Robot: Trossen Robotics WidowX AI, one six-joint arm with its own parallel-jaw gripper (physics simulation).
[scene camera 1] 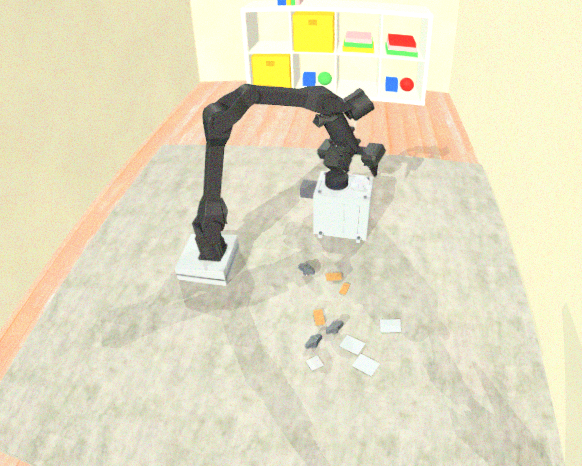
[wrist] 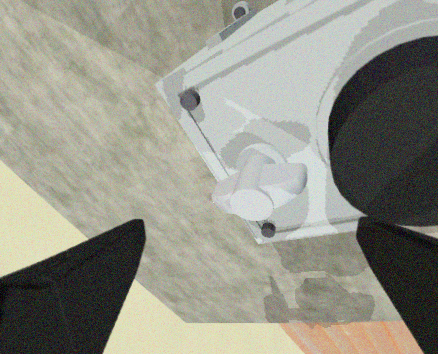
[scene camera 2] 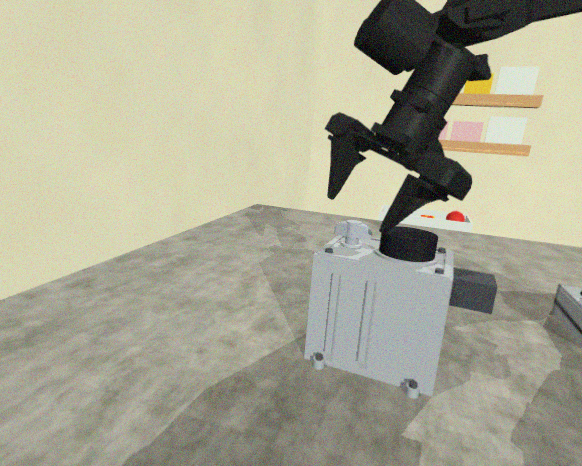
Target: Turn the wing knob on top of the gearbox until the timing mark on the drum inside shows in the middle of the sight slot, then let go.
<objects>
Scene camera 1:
gripper: 361, 173
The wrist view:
gripper: 250, 228
grey wing knob: 264, 181
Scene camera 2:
gripper: 354, 214
</objects>
